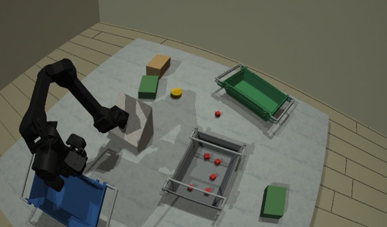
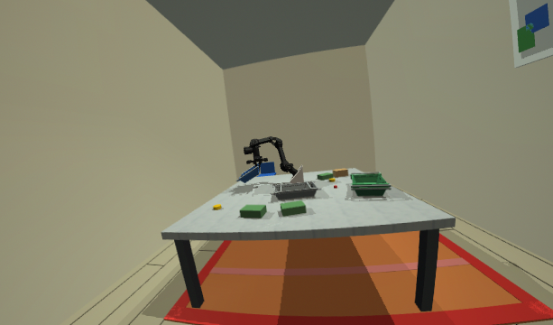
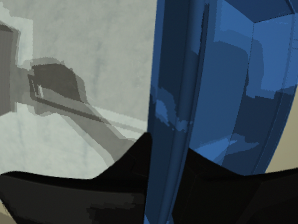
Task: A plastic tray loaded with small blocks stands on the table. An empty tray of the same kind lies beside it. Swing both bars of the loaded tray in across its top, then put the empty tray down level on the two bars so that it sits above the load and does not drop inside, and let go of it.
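Right now the blue tray is 2 cm ahead of my gripper tip and 8 cm to the right of it. From my gripper tip the other things lie so: tan block 17 cm behind, 73 cm to the left, 12 cm below; red bit 29 cm ahead, 25 cm to the left, 14 cm below; red block 22 cm ahead, 61 cm to the left, 14 cm below.
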